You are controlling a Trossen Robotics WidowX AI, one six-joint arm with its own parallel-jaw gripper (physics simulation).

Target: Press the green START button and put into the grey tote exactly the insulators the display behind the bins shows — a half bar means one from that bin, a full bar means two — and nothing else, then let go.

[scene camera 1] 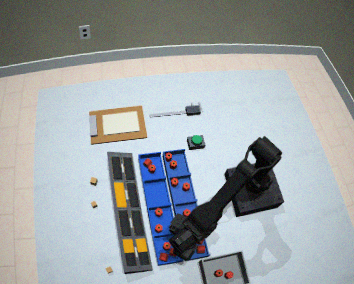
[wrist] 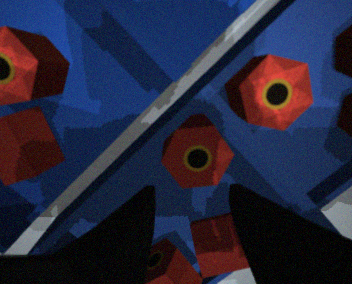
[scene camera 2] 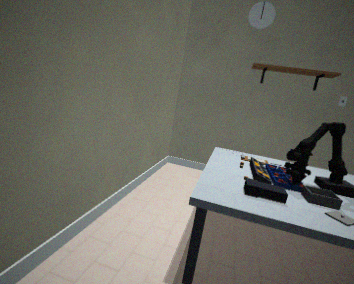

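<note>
The green START button (scene camera 1: 197, 140) sits on its dark base. The display (scene camera 1: 131, 212) has a full amber bar in its second row, left, and two half bars in its bottom row. The blue bins (scene camera 1: 157, 193) (scene camera 2: 280, 176) hold several red insulators; the second left bin is empty. Two red insulators (scene camera 1: 219, 273) (scene camera 1: 229, 275) lie in the grey tote (scene camera 1: 243, 262) (scene camera 2: 325, 192). My gripper (scene camera 1: 185, 255) (scene camera 2: 300, 178) (wrist: 192, 193) is partly open and empty over the bottom bins. In the wrist view an upright insulator (wrist: 198, 142) shows just beyond the fingertips; a tilted one (wrist: 217, 245) shows between the fingers.
A clipboard (scene camera 1: 121, 123) and a caliper-like tool (scene camera 1: 193, 109) lie beyond the bins. Small tan blocks (scene camera 1: 94, 181) (scene camera 1: 94, 204) (scene camera 1: 109, 270) lie left of the display. A long black box (scene camera 2: 265, 190) stands near the tote, and a flat pale object (scene camera 2: 340, 217) lies near the table edge.
</note>
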